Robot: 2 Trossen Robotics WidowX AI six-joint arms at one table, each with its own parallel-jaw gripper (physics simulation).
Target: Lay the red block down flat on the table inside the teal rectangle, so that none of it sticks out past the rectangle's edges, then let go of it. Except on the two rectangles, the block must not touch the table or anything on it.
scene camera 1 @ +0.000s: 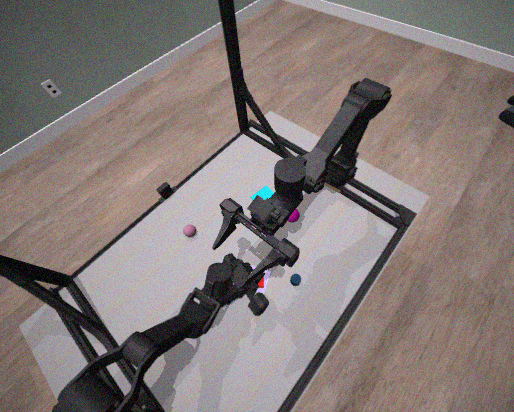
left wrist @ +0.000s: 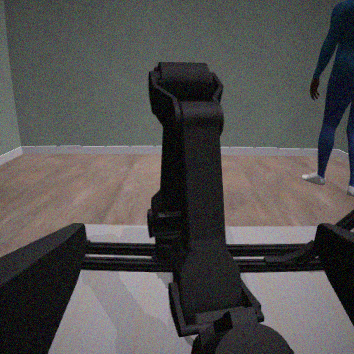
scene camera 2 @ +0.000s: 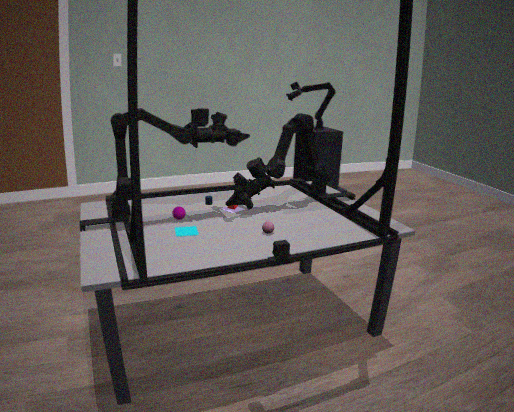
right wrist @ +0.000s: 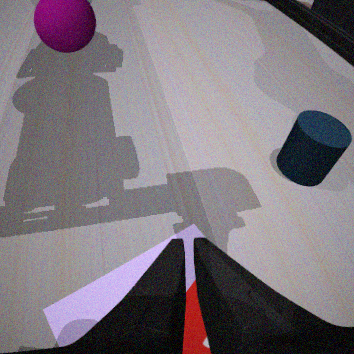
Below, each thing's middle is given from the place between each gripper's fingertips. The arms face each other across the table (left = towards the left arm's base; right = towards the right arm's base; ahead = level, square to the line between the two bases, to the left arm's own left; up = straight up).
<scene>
Right now my left hand is 31 cm above the lilac rectangle (right wrist: 72, 316) and 5 cm to the right of it. Round my left hand: dark blue cylinder (right wrist: 311, 148) (30 cm below, 12 cm to the left, 10 cm ahead); magenta ball (right wrist: 66, 33) (29 cm to the left, 29 cm below, 3 cm behind).
Now: right hand 10 mm past the lilac rectangle, 30 mm to the left of it and 20 mm above it. From my right hand the other things lie so: dark blue cylinder 90 mm ahead, 40 mm to the left; then magenta ball 40 mm behind, 210 mm to the left, 10 mm above.
</scene>
